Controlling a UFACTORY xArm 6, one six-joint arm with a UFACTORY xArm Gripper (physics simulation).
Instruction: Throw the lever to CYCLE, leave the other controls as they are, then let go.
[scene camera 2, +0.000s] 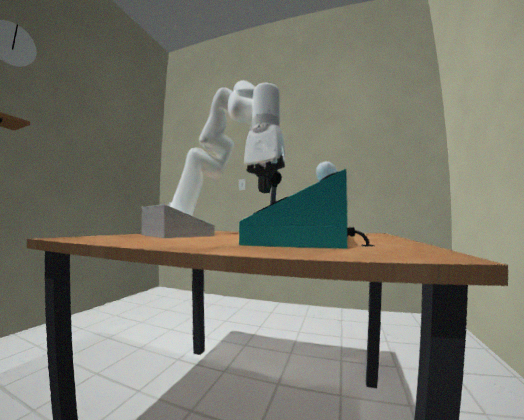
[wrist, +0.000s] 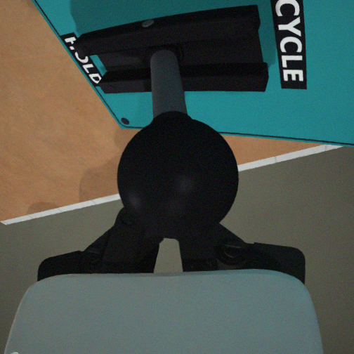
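Where they show: gripper, between the fingertips: (scene camera 2: 264, 192); arm's base, origin of its link: (scene camera 2: 179, 216).
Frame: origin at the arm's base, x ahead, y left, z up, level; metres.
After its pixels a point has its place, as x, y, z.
Observation:
The lever's black ball knob (scene camera 2: 276, 178) {0.429, -0.275, 0.094} (wrist: 177, 177) stands on a grey shaft (scene camera 2: 273, 194) {0.419, -0.263, 0.054} (wrist: 167, 85) that rises from a black slotted guide (wrist: 220, 32). The shaft's foot is near the middle of the guide, somewhat nearer the HOLD label (wrist: 82, 60) than the CYCLE label (wrist: 290, 45). My gripper (scene camera 2: 264, 189) {0.400, -0.291, 0.056} is shut and empty. In the scene view its fingertips are just left of the knob and shaft, partly overlapped by the knob. In the wrist view the knob hides the fingertips; whether they touch the lever cannot be told.
The teal sloped console (scene camera 2: 300, 225) {0.490, -0.339, -0.027} (wrist: 320, 120) stands on the wooden table (scene camera 2: 400, 252) {0.683, -0.410, -0.078} (wrist: 45, 130). A pale dome (scene camera 2: 326, 170) {0.553, -0.314, 0.104} sits near its high end. A black cable (scene camera 2: 361, 234) {0.640, -0.281, -0.050} leaves its back. The arm's grey base block (scene camera 2: 155, 221) {-0.032, -0.117, -0.020} is at the left.

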